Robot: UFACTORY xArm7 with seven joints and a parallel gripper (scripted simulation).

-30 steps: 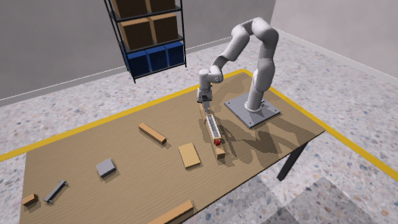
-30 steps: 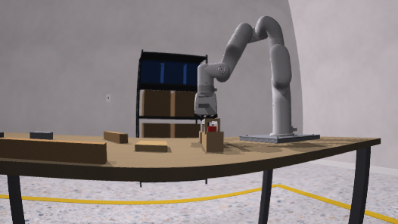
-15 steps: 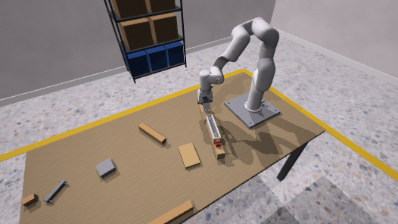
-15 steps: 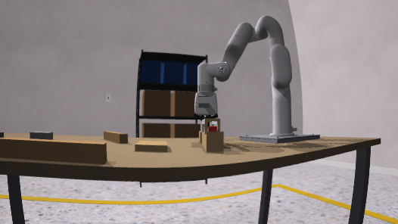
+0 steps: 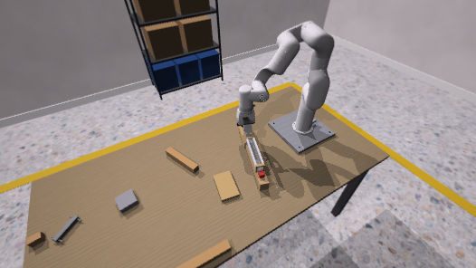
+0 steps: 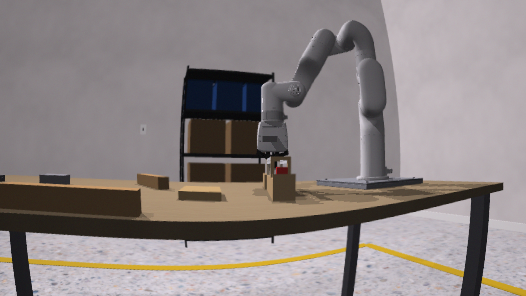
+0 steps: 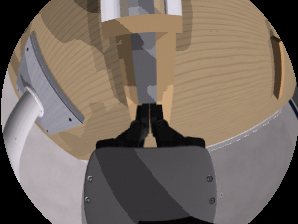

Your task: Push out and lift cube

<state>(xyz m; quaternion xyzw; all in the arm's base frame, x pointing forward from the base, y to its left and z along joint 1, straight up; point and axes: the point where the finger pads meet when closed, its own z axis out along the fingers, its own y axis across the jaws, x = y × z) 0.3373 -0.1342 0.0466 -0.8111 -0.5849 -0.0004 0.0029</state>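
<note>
Now: hand 10 cm short of the red cube, 31 cm to the right of it and 1 cm above it. From my hand the other things lie so: flat wooden slab: 27 cm ahead, 25 cm to the left, 6 cm below; long beam: 51 cm ahead, 50 cm to the left, 5 cm below; wooden channel: 6 cm ahead, 18 cm to the left, 1 cm below.
</note>
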